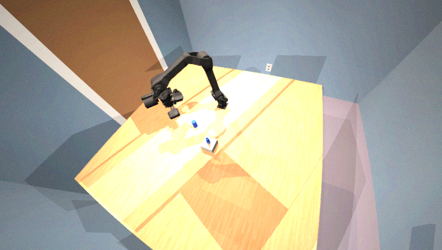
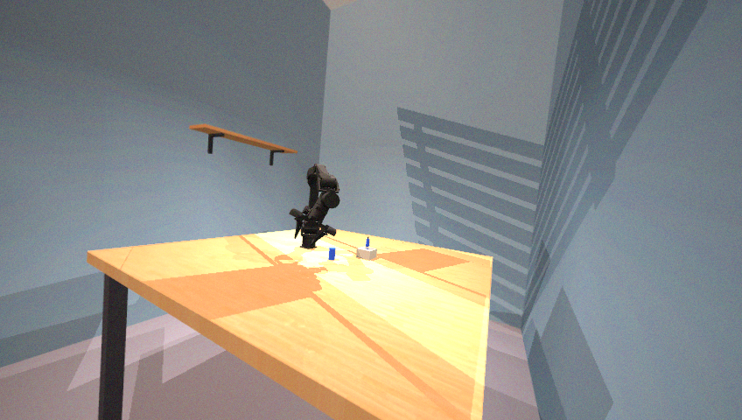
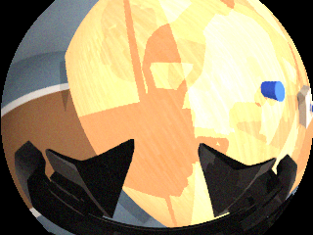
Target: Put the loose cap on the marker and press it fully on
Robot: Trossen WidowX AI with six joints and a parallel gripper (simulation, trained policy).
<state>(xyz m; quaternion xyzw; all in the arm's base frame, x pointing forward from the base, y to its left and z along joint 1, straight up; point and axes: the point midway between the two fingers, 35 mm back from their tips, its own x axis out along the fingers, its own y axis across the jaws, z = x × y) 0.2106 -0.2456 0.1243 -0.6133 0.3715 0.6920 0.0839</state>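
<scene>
Now: the blue marker cap 20 mm ahead of my gripper tip, 160 mm to the left of it and 70 mm below it. From my gripper tip the other things lie so: white holder block (110 mm ahead, 310 mm to the left, 70 mm below).
</scene>
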